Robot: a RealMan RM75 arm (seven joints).
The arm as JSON. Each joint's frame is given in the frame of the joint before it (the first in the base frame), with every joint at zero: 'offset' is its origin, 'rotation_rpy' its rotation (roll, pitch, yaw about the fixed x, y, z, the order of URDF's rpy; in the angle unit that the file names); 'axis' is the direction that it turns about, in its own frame. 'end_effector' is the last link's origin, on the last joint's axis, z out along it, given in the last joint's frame.
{
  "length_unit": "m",
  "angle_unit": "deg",
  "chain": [
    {
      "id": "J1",
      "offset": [
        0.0,
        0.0,
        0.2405
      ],
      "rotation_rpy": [
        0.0,
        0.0,
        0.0
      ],
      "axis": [
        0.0,
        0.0,
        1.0
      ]
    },
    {
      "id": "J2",
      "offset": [
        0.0,
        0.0,
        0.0
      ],
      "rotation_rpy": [
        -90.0,
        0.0,
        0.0
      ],
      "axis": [
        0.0,
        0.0,
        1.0
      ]
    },
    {
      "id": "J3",
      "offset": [
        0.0,
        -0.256,
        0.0
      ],
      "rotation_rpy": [
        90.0,
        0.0,
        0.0
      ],
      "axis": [
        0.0,
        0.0,
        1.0
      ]
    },
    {
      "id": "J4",
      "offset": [
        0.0,
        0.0,
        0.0
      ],
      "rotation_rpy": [
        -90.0,
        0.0,
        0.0
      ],
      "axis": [
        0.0,
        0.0,
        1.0
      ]
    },
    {
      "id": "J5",
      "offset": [
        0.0,
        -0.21,
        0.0
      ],
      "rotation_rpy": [
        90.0,
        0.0,
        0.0
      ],
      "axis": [
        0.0,
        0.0,
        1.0
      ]
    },
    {
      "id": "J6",
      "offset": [
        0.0,
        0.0,
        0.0
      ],
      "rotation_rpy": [
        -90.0,
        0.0,
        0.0
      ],
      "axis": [
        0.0,
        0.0,
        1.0
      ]
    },
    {
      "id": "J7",
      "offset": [
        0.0,
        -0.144,
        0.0
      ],
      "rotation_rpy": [
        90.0,
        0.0,
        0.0
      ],
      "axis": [
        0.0,
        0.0,
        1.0
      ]
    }
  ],
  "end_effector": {
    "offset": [
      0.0,
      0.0,
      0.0
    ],
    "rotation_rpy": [
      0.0,
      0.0,
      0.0
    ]
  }
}
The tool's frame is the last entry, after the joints.
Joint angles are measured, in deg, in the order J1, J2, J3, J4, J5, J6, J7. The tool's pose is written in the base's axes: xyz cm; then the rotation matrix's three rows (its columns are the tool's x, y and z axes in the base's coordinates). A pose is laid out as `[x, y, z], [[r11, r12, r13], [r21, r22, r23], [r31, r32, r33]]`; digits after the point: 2 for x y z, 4 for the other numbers.
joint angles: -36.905 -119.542 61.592 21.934 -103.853 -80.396 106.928
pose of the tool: [-19.26, 35.75, -4.28], [[0.5752, 0.4900, 0.6550], [0.3015, -0.8713, 0.3871], [0.7604, -0.0252, -0.6490]]
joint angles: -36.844 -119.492 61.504 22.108 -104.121 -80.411 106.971
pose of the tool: [-19.24, 35.82, -4.13], [[0.5726, 0.4903, 0.6570], [0.2968, -0.8711, 0.3914], [0.7642, -0.0291, -0.6443]]
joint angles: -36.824 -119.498 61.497 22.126 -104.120 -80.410 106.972
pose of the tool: [-19.25, 35.82, -4.12], [[0.5725, 0.4905, 0.6570], [0.2967, -0.8710, 0.3916], [0.7643, -0.0293, -0.6442]]
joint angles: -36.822 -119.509 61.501 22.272 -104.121 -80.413 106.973
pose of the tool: [-19.21, 35.84, -4.10], [[0.5732, 0.4887, 0.6577], [0.2945, -0.8719, 0.3913], [0.7647, -0.0306, -0.6437]]
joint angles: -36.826 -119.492 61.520 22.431 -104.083 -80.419 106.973
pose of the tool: [-19.17, 35.87, -4.06], [[0.5749, 0.4864, 0.6579], [0.2919, -0.8731, 0.3904], [0.7643, -0.0324, -0.6440]]
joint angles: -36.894 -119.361 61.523 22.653 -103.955 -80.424 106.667
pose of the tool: [-19.13, 35.95, -3.94], [[0.5769, 0.4850, 0.6572], [0.2918, -0.8739, 0.3888], [0.7629, -0.0325, -0.6457]]
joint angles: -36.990 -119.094 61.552 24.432 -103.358 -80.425 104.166
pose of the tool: [-18.75, 36.31, -3.44], [[0.5767, 0.4847, 0.6577], [0.3007, -0.8744, 0.3808], [0.7597, -0.0219, -0.6500]]
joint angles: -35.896 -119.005 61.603 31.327 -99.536 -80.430 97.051
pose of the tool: [-18.02, 36.66, -2.34], [[0.6002, 0.4783, 0.6411], [0.3235, -0.8782, 0.3523], [0.7315, -0.0040, -0.6818]]
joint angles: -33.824 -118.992 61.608 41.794 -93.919 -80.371 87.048
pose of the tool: [-17.18, 36.90, -0.61], [[0.6386, 0.4831, 0.5990], [0.3501, -0.8756, 0.3329], [0.6853, -0.0029, -0.7283]]
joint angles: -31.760 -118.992 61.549 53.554 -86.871 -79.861 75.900
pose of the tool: [-16.30, 37.12, 1.38], [[0.6861, 0.5068, 0.5219], [0.3768, -0.8612, 0.3411], [0.6224, -0.0373, -0.7818]]
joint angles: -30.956 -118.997 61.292 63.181 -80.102 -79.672 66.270
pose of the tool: [-15.26, 37.37, 3.10], [[0.7233, 0.5321, 0.4400], [0.3977, -0.8420, 0.3645], [0.5645, -0.0887, -0.8207]]
